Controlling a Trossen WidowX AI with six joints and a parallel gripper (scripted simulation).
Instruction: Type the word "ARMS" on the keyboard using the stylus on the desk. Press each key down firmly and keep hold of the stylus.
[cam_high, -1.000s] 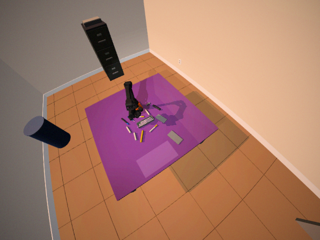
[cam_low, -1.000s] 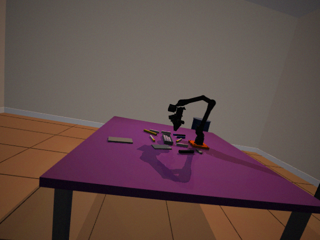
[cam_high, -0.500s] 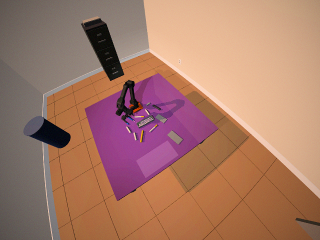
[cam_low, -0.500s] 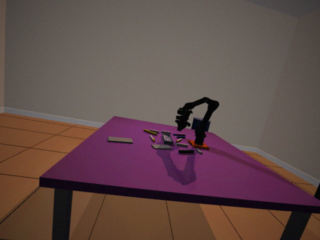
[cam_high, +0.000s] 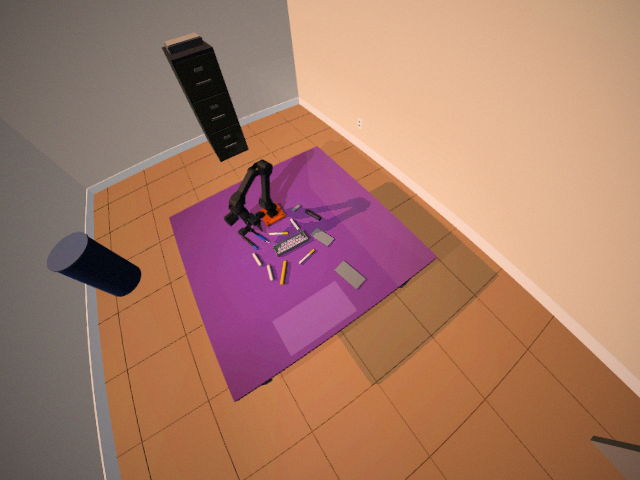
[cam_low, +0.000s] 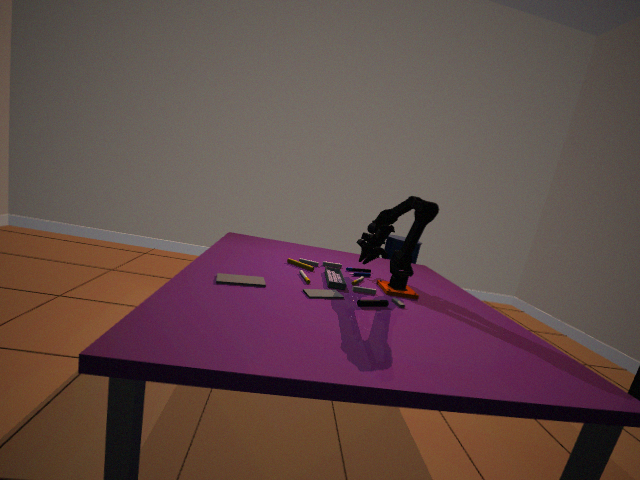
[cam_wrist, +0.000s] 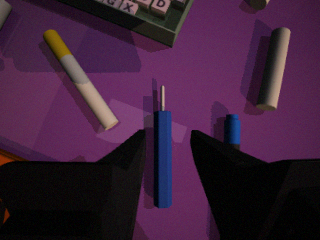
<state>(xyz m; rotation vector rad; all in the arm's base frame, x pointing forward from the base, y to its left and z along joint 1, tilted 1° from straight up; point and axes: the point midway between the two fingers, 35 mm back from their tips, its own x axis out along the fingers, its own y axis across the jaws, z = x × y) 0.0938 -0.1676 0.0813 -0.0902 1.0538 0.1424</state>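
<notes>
Right now the blue stylus is 6 cm below my gripper tip and 1 cm ahead of it. The rest, counted from my gripper tip: black stick 34 cm to the left, 10 cm ahead, 5 cm below; blue-capped pen 7 cm to the right, 6 cm below, 1 cm behind.
</notes>
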